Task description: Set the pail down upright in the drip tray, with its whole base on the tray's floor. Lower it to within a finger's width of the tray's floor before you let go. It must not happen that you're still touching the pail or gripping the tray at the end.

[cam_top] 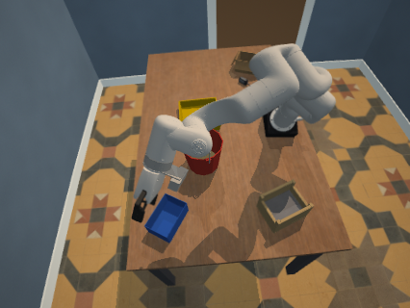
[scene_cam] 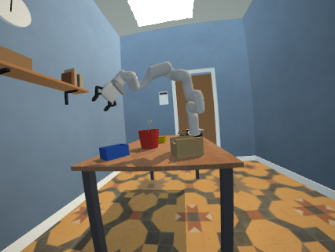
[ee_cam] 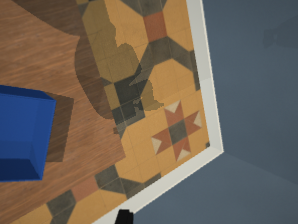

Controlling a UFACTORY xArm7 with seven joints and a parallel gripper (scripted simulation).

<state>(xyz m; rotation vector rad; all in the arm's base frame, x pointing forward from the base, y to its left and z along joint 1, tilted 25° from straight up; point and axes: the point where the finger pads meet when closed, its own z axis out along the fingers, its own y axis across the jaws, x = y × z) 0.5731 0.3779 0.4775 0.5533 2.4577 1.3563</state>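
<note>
The wire handle lies 38 cm to the right of my hand, 18 cm behind it and 14 cm below it. The rest, counted from my hand: wooden box (49 cm behind, 29 cm below, 10 cm to the right); then blue tray (32 cm below, 9 cm to the right, 1 cm behind); then yellow drip tray (68 cm to the right, 33 cm below, 17 cm behind).
</note>
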